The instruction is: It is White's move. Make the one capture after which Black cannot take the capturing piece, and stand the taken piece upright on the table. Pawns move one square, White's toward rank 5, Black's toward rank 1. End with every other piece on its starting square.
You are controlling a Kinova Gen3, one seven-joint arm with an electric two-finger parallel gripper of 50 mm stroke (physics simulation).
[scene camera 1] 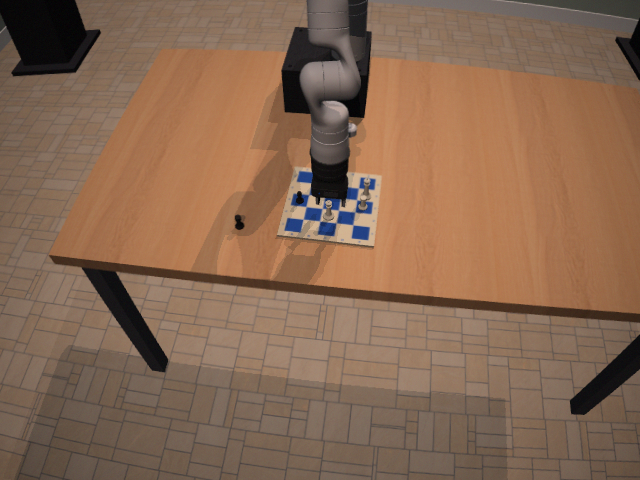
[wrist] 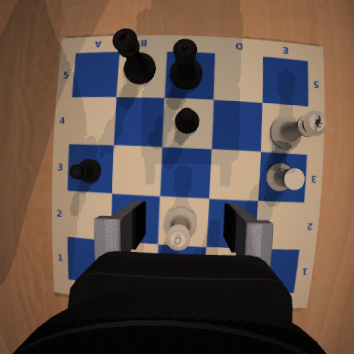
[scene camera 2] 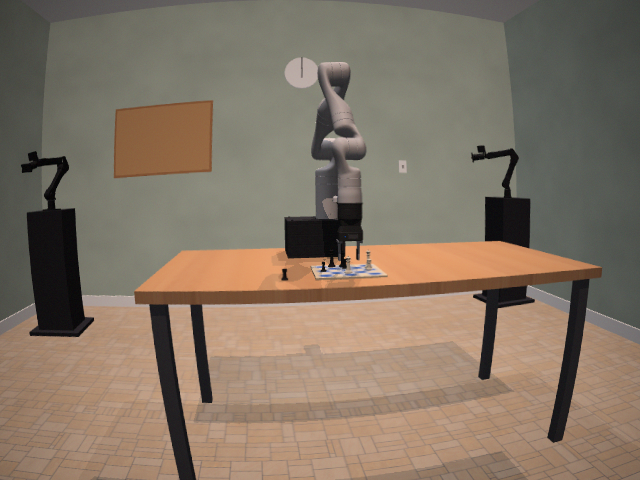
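Where they show: gripper, between the fingertips: (scene camera 1: 330, 202) (wrist: 184, 218) (scene camera 2: 348, 260); arm's base, origin of its link: (scene camera 2: 327, 218).
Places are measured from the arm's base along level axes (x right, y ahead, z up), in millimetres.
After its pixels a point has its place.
Note:
My open gripper (scene camera 1: 330, 203) @(x 28, y 455, z -101 mm) (scene camera 2: 348, 257) @(x 28, y 455, z -101 mm) (wrist: 184, 218) @(x 28, y 455, z -101 mm) is above the chessboard (scene camera 1: 325, 239) @(x 37, y 532, z -139 mm) (wrist: 59, 190) @(x 130, y 436, z -139 mm), with its fingers either side of a pale piece (scene camera 1: 328, 212) @(x 33, y 470, z -119 mm) (wrist: 180, 220) @(x 32, y 460, z -120 mm) on C2; the fingertips look higher than that piece. A black pawn-like piece (wrist: 187, 120) @(x 23, y 391, z -109 mm) stands on C4. Tall black pieces stand on B5 (wrist: 139, 68) @(x 56, y 348, z -123 mm) and C5 (wrist: 186, 74) @(x 22, y 355, z -124 mm). A small black piece (scene camera 1: 299, 197) @(x 103, y 423, z -124 mm) (wrist: 90, 171) @(x 98, y 422, z -128 mm) stands on A3. A tall white piece with a cross (scene camera 1: 366, 190) @(x -53, y 405, z -112 mm) (wrist: 286, 132) @(x -47, y 401, z -120 mm) is on E4, and a white piece (scene camera 1: 362, 203) @(x -44, y 437, z -122 mm) (wrist: 278, 177) @(x -40, y 433, z -122 mm) is on E3. The gripper hides the rear black pieces in scene camera 1.
A small black piece (scene camera 1: 238, 222) @(x 236, y 502, z -126 mm) (scene camera 2: 284, 274) @(x 238, y 503, z -127 mm) stands upright on the wooden table (scene camera 1: 465, 180) @(x -304, y 327, z -145 mm) (scene camera 2: 217, 281) @(x 442, y 487, z -144 mm), left of the board. The arm's black base block (scene camera 1: 323, 98) (scene camera 2: 305, 237) @(x 105, y 91, z -65 mm) is behind the board.

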